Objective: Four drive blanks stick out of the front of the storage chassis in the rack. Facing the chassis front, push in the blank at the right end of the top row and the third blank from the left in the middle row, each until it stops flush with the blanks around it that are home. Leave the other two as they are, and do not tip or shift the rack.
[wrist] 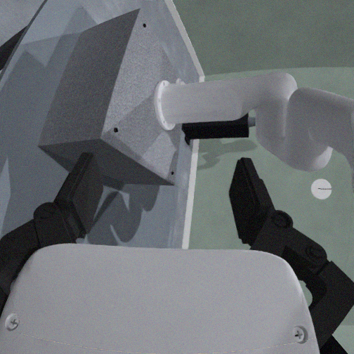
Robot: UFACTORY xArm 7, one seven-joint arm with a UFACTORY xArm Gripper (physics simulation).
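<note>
My gripper [165, 172] is open, with its two black fingers wide apart and no object between them. The left finger overlaps the lower corner of a grey box-shaped pedestal in the view; the right finger shows over the green floor. The storage chassis, its rack and the drive blanks do not show in the wrist view, so how far each blank sticks out cannot be seen.
The grey pedestal [75, 90] stands on a blue-grey table [167, 220] with a pale edge. My white arm [215, 100] extends from it to the right, above a black cylindrical part [217, 129]. A white disc [321, 189] shows against the green floor [270, 45].
</note>
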